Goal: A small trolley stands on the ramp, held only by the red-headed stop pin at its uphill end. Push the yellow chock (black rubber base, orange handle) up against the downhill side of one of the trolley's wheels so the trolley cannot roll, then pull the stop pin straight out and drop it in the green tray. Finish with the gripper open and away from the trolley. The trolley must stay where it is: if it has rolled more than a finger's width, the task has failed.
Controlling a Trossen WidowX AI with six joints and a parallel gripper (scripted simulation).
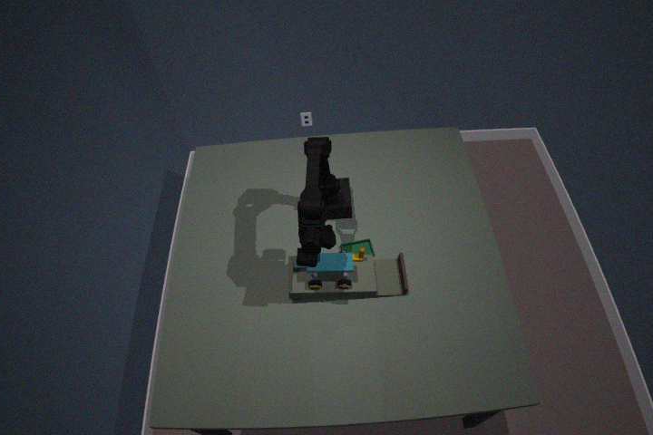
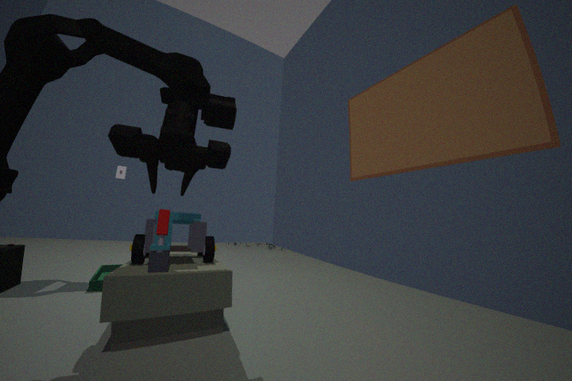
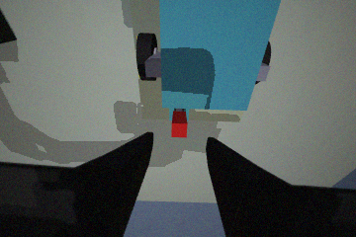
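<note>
Right now the red-headed stop pin is 60 mm below my gripper tip and 30 mm to the right of it. From my gripper tip the other things lie so: blue trolley: 80 mm to the left, 80 mm below, 30 mm ahead; grey ramp: 150 mm below, 80 mm to the left, 30 mm ahead; yellow chock: 180 mm to the left, 110 mm below, 10 mm behind.
</note>
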